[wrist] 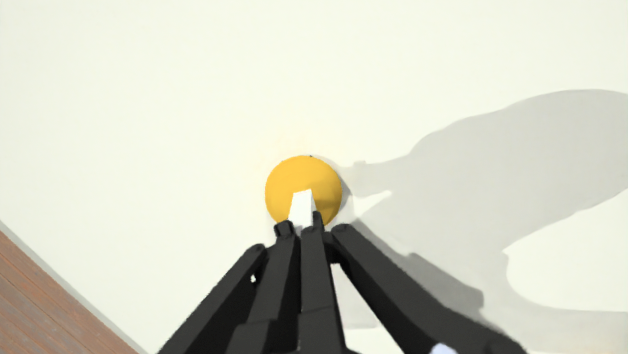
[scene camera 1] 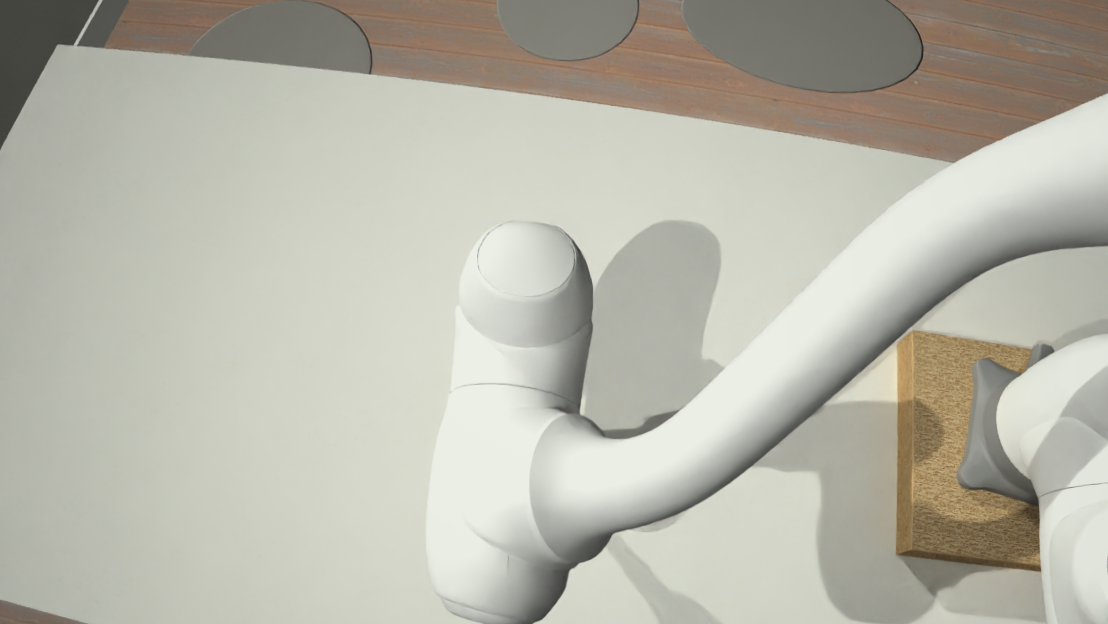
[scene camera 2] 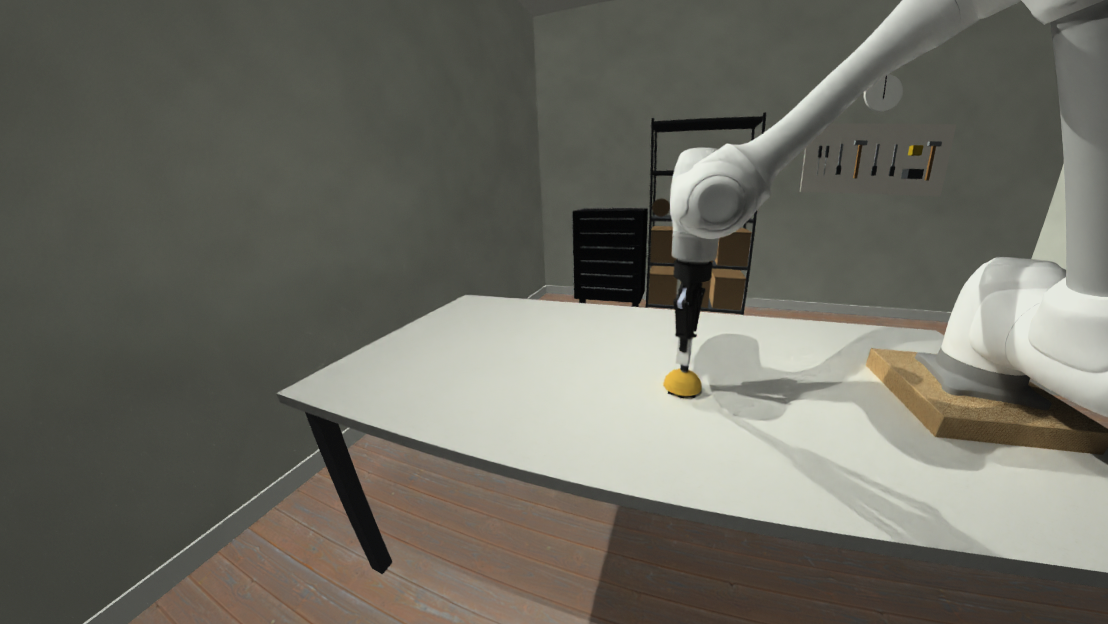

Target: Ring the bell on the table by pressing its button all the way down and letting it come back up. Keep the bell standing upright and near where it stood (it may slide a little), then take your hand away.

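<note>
The bell, a yellow dome on a dark base, stands upright on the white table. My gripper is shut with nothing between its fingers. It points down, and its pale fingertips are right over the top middle of the dome, at the dark button. A little of the dark button shows between the tips and the dome in scene camera 2. In the wrist view the fingertips hide the button. How far down the button is cannot be told for sure. The bell does not show in scene camera 1.
The arm reaches over the table from its base on a wooden board at the right. A black drawer cabinet and a shelf rack stand behind the table. Grey discs lie on the floor.
</note>
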